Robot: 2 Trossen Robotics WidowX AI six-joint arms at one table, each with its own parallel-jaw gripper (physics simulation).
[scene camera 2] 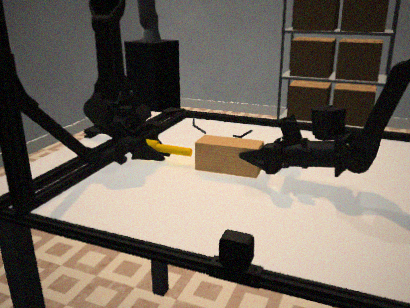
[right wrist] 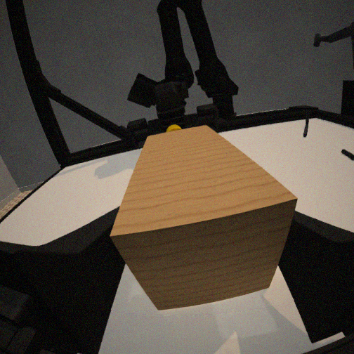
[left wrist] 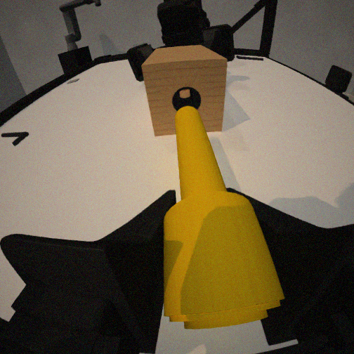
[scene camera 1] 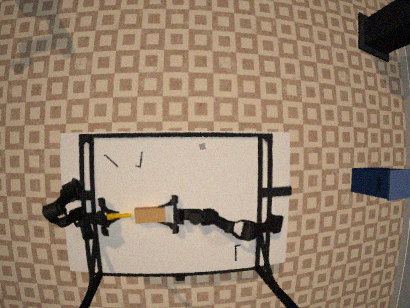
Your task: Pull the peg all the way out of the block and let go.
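Seen in the pictures: left gripper, between the fingertips: (scene camera 2: 167,157) (scene camera 1: 119,215); right gripper, between the fingertips: (scene camera 2: 244,153) (scene camera 1: 157,214); left arm's base, origin of its link: (scene camera 1: 75,186); right arm's base, origin of its link: (scene camera 1: 271,220).
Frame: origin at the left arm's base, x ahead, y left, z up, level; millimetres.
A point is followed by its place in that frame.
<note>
The wooden block (scene camera 1: 150,215) @(x 406, y 45, z 50 mm) (scene camera 2: 227,157) @(x 426, y 14, z 24 mm) (left wrist: 162,100) (right wrist: 200,180) is level, with a round dark-rimmed hole in the end facing the peg. My right gripper (scene camera 1: 161,214) @(x 436, y 60, z 26 mm) (scene camera 2: 246,156) @(x 436, y 60, z 26 mm) (right wrist: 198,206) is shut on the block's far end, a finger on each side. The yellow peg (scene camera 1: 120,216) @(x 274, y -31, z 23 mm) (scene camera 2: 175,149) @(x 291, y -29, z 18 mm) (left wrist: 220,260) (right wrist: 173,128) is outside the block, its thin tip a small gap in front of the hole. My left gripper (scene camera 1: 112,216) @(x 265, y -36, z -8 mm) (scene camera 2: 151,147) (left wrist: 199,195) is shut on the peg's thick handle.
A black frame (scene camera 1: 175,135) @(x 360, y 444, z 1 mm) (scene camera 2: 135,241) edges the white table (scene camera 1: 200,175) @(x 555, y 319, z -19 mm) (scene camera 2: 150,210) @(x 444, y -214, z -19 mm). Thin dark angled pieces (scene camera 1: 140,160) @(x 255, y 262, z -13 mm) (scene camera 2: 243,134) @(x 260, y 251, z -13 mm) (left wrist: 15,135) lie on the table. A black box-shaped fixture (scene camera 2: 236,248) @(x 686, y -230, z 23 mm) stands on the near rail in scene camera 2.
</note>
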